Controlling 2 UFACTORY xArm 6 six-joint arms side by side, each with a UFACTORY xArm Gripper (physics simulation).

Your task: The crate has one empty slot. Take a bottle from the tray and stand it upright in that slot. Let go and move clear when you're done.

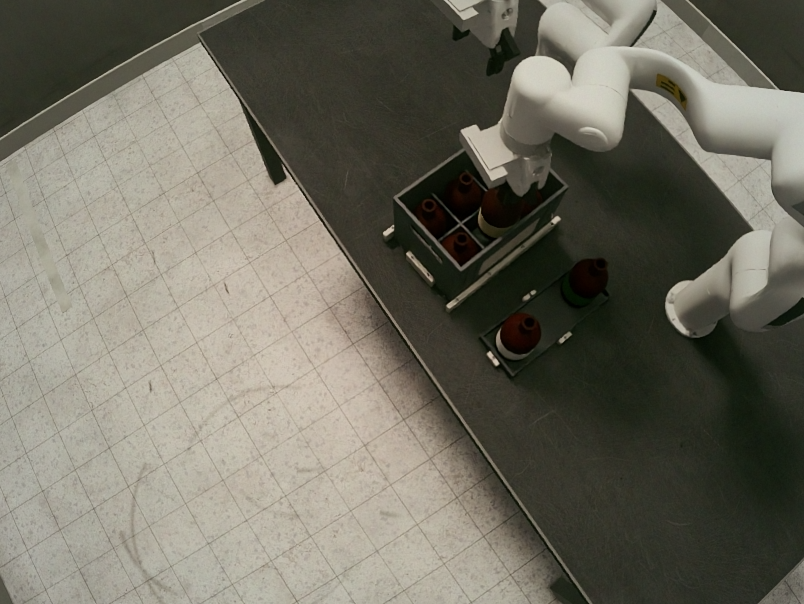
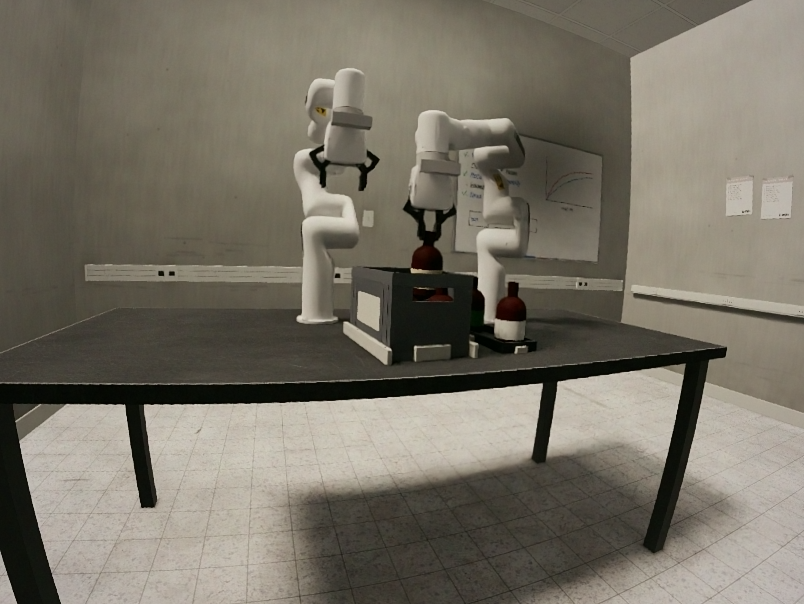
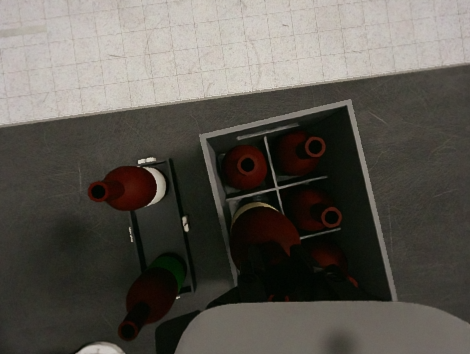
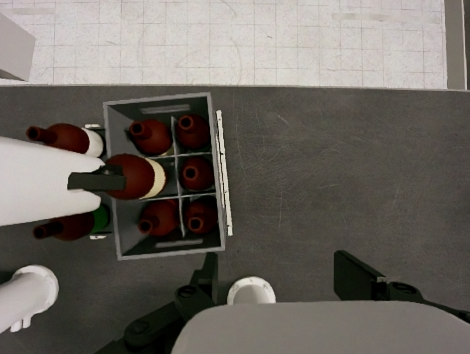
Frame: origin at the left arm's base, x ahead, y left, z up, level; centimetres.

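Seen in the pictures: left gripper, fingertip midpoint: [image 1: 506, 192] [image 2: 428, 240] [image 3: 273, 263] [image 4: 107, 175]; right gripper, fingertip midpoint: [image 1: 477, 54] [image 2: 342, 189] [image 4: 275, 271]; left arm's base, link origin: [image 1: 691, 309] [image 2: 488, 320] [image 4: 35, 287]; right arm's base, link origin: [image 2: 317, 320] [image 4: 250, 299].
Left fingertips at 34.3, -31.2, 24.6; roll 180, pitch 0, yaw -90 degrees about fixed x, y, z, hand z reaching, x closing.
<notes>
Offsets run from my left fingertips to a thing's middle, as dx, dy, dz. "*": to the spot under its first point.
My left gripper [image 2: 428, 235] is shut on the neck of a dark red bottle with a cream label @[-0.2, -0.1, -5.5] [image 1: 497, 214] [image 2: 427, 258] [image 3: 262, 232] [image 4: 132, 176]. The bottle is upright and partly inside the grey crate @[+0.7, -4.9, -15.8] [image 1: 406, 227] [image 2: 432, 325] [image 3: 372, 200], in the middle slot of the row nearer the tray; its base is hidden. Bottles stand in the other slots. The tray @[-3.9, +18.4, -23.3] [image 1: 545, 315] [image 3: 157, 230] holds a white-labelled bottle @[+5.0, +20.1, -16.3] [image 1: 519, 334] [image 2: 511, 312] [image 3: 130, 188] and a green-labelled bottle @[-12.5, +16.4, -16.3] [image 1: 588, 278] [image 3: 152, 295]. My right gripper [image 2: 342, 186] [image 4: 275, 271] is open and empty, high beside the crate.
Pale strips [image 1: 503, 263] [image 2: 367, 342] lie along the crate's base, and small pale blocks @[* -4.7, +23.9, -23.1] [image 1: 564, 338] stand around the tray. The crate walls and thin dividers @[* +4.8, -3.8, -15.2] [image 3: 276, 189] surround the held bottle closely. The arm bases [image 1: 692, 308] [image 2: 317, 318] stand at the far side of the table.
</notes>
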